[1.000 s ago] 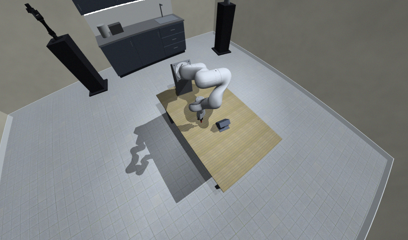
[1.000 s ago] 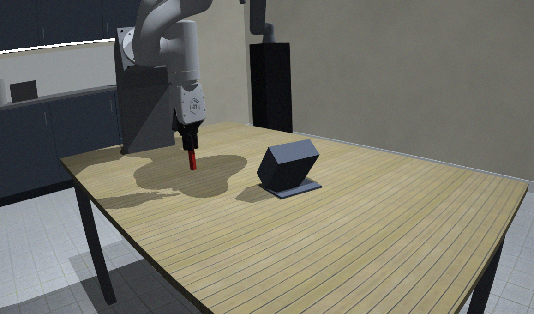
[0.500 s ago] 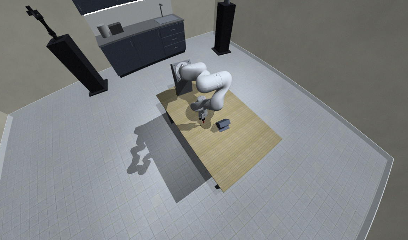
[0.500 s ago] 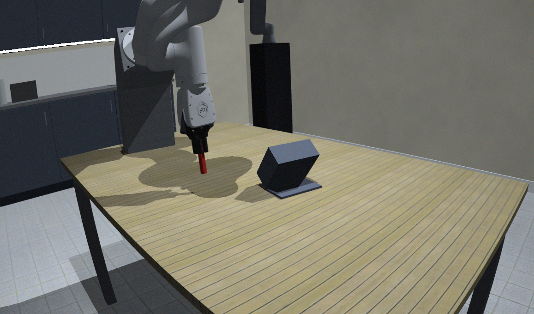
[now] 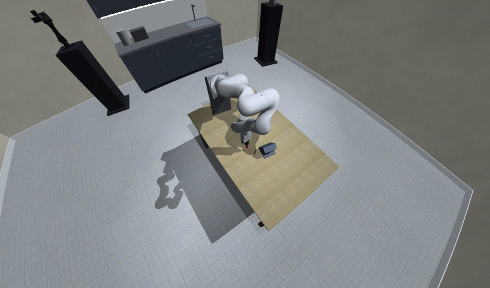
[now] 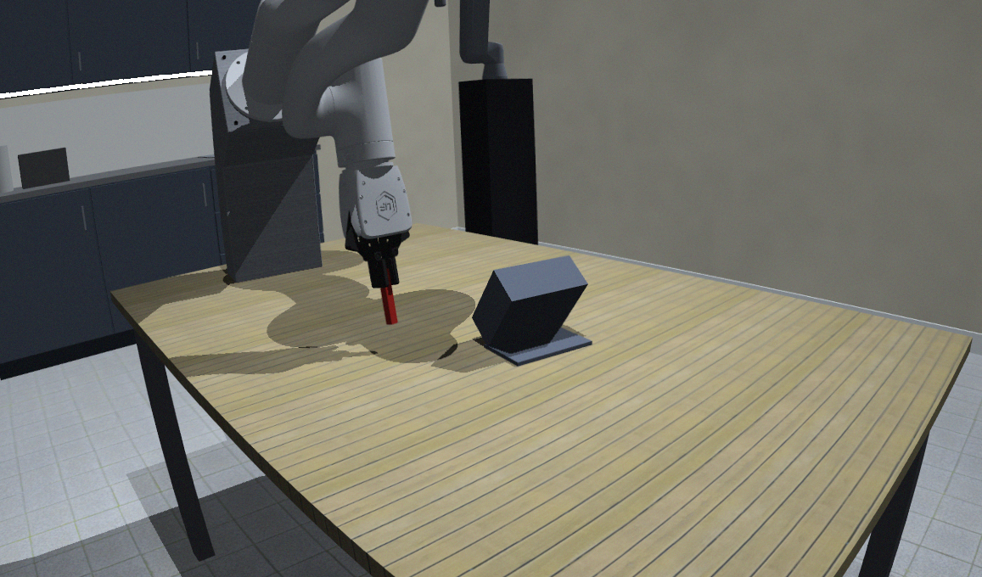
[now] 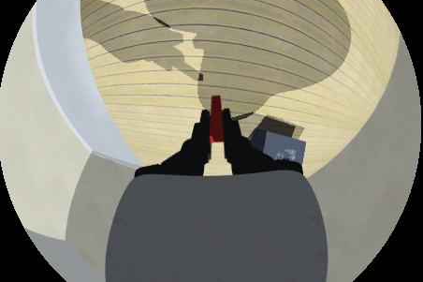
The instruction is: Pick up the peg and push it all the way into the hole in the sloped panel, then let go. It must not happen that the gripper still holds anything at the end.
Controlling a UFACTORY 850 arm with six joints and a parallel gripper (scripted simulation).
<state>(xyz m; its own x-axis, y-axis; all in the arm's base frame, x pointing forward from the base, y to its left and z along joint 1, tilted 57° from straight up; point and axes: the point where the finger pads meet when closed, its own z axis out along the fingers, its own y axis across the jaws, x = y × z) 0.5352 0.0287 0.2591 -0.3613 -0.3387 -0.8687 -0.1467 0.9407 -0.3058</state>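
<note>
The thin base plate lies 180 mm to the left of my hand, 130 mm ahead of it and 110 mm below it. Round my hand: red peg: 40 mm below, 10 mm ahead.
</note>
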